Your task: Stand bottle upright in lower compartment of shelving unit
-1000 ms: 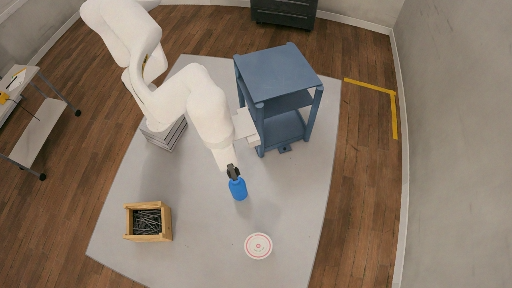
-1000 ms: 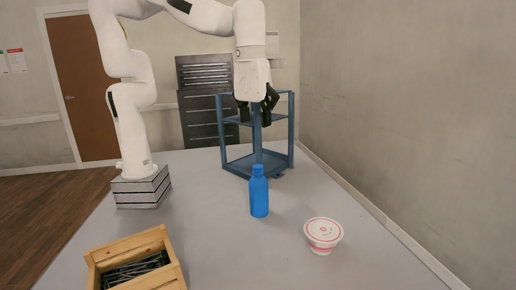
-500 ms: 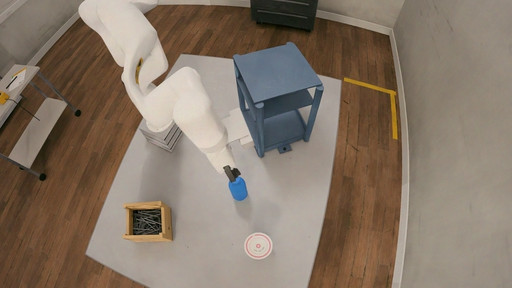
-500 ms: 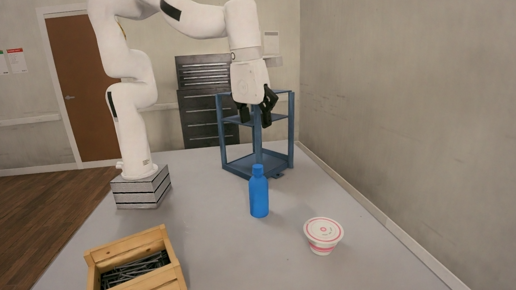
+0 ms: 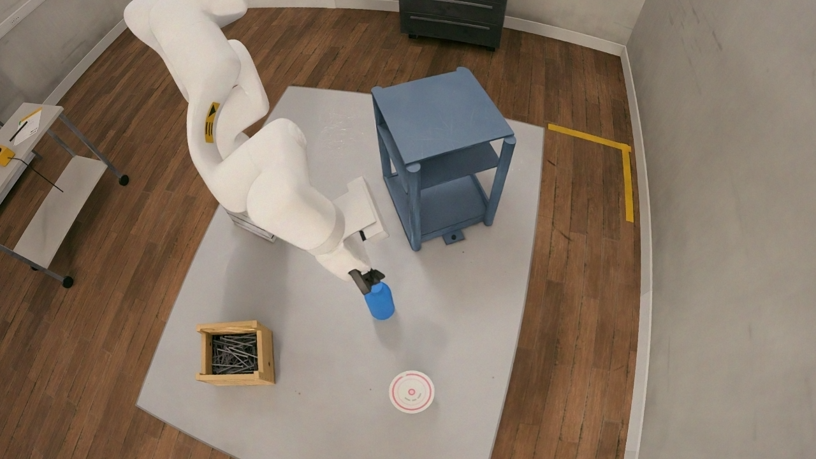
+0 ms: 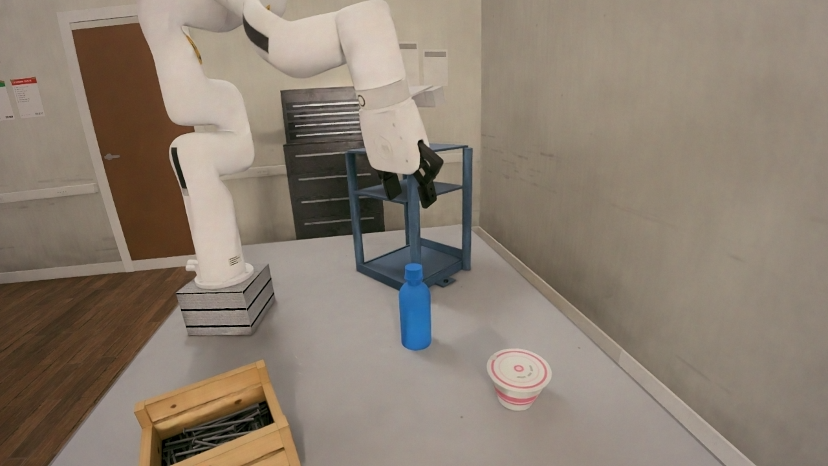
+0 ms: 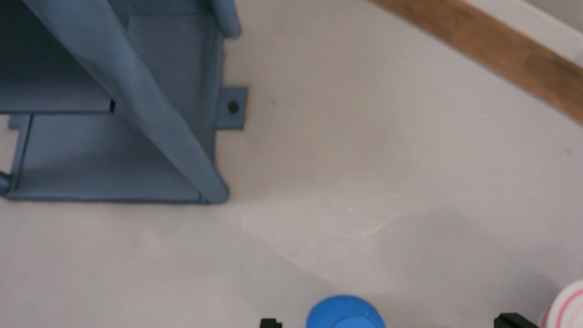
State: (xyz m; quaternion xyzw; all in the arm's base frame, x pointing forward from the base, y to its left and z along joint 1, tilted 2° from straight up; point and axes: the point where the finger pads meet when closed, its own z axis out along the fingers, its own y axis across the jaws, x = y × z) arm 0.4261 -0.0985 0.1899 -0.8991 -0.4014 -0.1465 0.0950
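Now: the blue bottle 19 cm below my hand. Round my hand: blue shelving unit (33 cm to the left, 13 cm below, 1 cm behind).
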